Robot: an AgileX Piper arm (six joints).
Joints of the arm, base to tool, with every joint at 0 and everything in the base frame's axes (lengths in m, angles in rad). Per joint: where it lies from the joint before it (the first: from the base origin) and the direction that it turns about. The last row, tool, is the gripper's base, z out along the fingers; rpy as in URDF.
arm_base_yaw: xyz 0 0 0.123 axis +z
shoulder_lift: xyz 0 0 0 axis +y
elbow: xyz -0.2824 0 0.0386 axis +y
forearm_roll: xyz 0.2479 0 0.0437 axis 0.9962 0 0.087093
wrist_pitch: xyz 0 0 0 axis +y
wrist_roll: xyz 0.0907 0 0.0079 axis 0.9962 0 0.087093
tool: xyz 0 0 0 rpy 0 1.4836 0
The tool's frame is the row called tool.
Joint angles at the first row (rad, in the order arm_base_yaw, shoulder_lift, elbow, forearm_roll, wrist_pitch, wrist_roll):
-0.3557, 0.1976, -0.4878, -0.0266, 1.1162, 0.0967
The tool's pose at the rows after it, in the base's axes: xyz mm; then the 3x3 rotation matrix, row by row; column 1 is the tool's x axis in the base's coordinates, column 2 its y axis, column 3 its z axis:
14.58 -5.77 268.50; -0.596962 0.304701 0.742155; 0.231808 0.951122 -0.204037; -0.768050 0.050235 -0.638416
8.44 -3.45 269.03; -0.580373 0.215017 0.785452; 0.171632 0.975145 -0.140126; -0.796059 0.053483 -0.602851
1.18 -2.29 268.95; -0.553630 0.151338 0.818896; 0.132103 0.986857 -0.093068; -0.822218 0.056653 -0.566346
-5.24 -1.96 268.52; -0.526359 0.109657 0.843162; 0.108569 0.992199 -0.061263; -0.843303 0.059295 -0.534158
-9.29 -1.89 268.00; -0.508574 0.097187 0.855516; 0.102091 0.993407 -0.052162; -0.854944 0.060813 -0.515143
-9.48 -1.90 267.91; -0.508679 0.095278 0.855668; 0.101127 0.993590 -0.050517; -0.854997 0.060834 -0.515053
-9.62 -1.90 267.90; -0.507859 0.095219 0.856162; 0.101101 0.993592 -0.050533; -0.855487 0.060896 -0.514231
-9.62 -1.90 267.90; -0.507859 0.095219 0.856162; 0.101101 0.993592 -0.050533; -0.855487 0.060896 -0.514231
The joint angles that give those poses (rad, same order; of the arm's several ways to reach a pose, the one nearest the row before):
-0.2371, 0.1478, -0.4878, -0.0266, 1.1200, 0.0968
-0.1465, 0.1022, -0.4878, -0.0266, 1.1203, 0.0968
-0.0841, 0.0526, -0.4878, -0.0266, 1.1248, 0.0967
-0.0441, 0.0094, -0.4878, -0.0266, 1.1294, 0.0968
-0.0328, -0.0172, -0.4878, -0.0266, 1.1337, 0.0968
-0.0309, -0.0182, -0.4878, -0.0266, 1.1346, 0.0967
-0.0308, -0.0192, -0.4878, -0.0266, 1.1346, 0.0968
-0.0308, -0.0192, -0.4878, -0.0266, 1.1346, 0.0968

